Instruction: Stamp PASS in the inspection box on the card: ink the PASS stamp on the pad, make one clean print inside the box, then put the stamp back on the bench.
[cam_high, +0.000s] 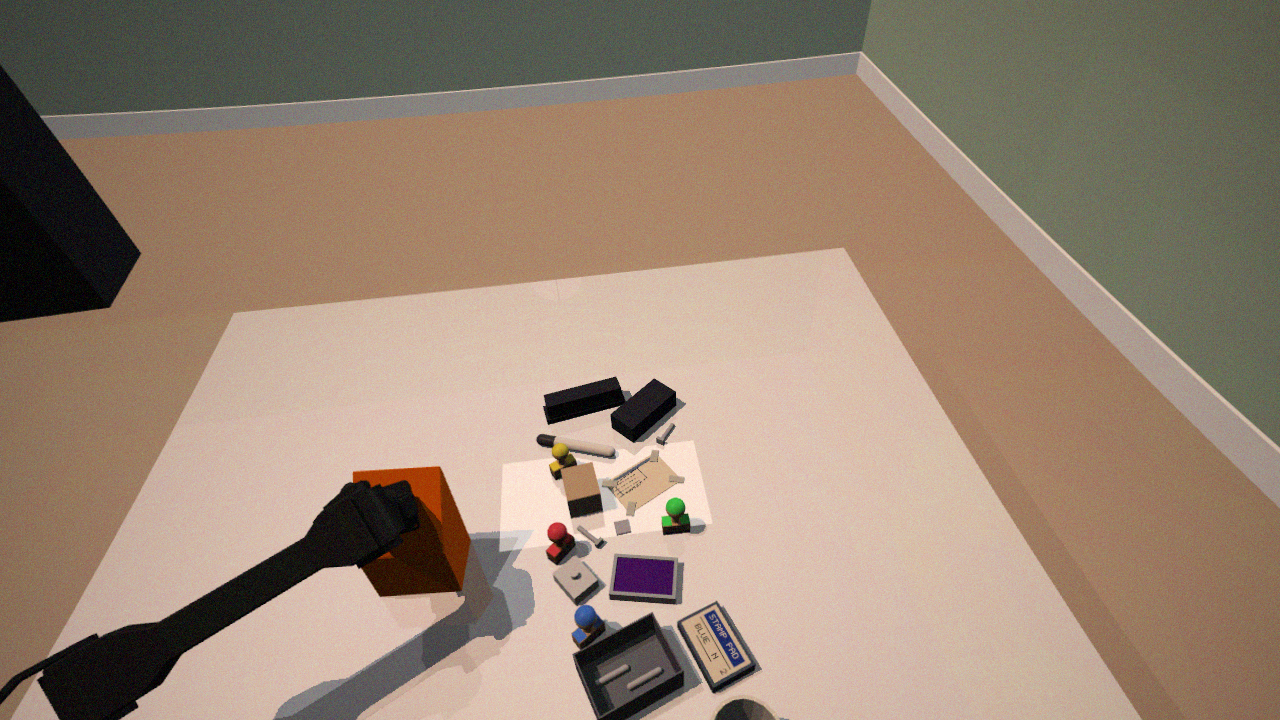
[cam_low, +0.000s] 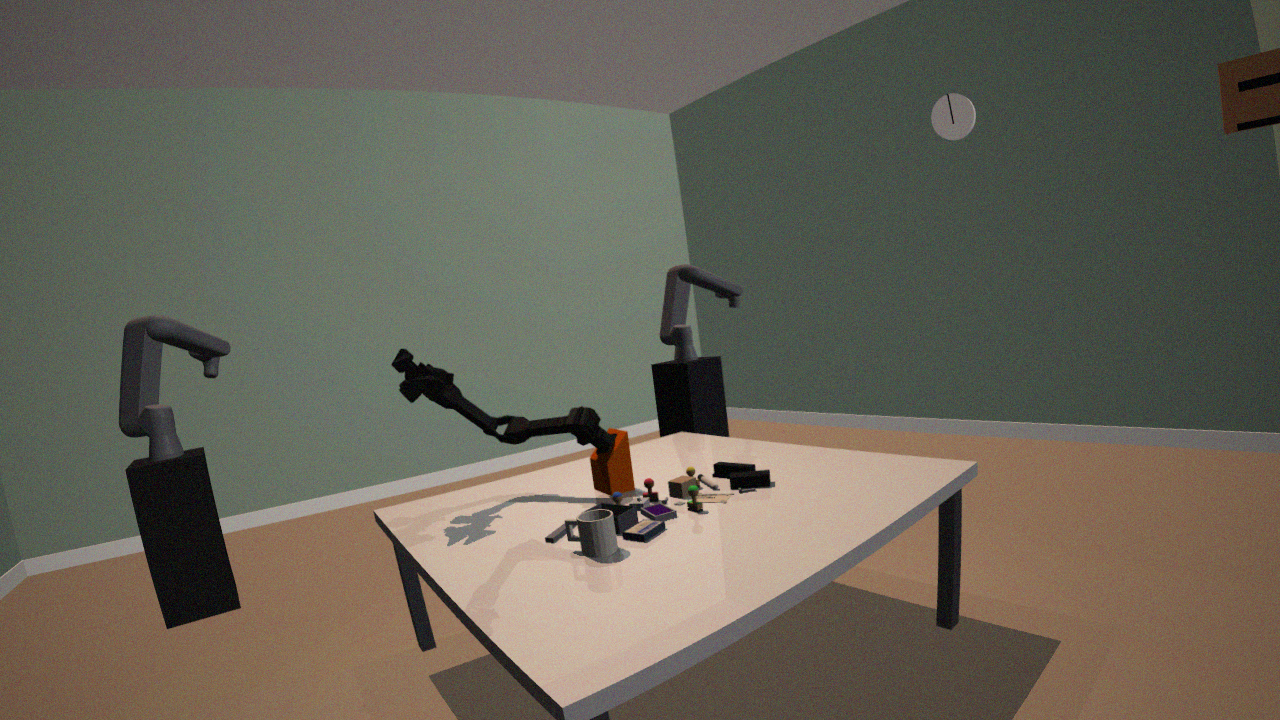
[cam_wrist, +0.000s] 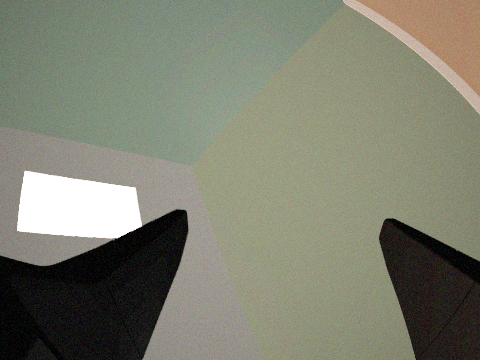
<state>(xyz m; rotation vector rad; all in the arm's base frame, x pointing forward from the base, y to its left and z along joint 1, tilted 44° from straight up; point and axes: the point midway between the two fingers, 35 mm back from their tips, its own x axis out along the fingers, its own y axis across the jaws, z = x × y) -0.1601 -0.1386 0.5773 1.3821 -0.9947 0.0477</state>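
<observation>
Right now the green-knobbed PASS stamp is 560 mm ahead of my gripper tip, 490 mm to the left of it and 420 mm below it. The rest, counted from my gripper tip: mug: 550 mm ahead, 180 mm to the left, 400 mm below; then dark tray: 460 mm ahead, 310 mm to the left, 430 mm below; then blue-knobbed stamp: 420 mm ahead, 370 mm to the left, 420 mm below.
</observation>
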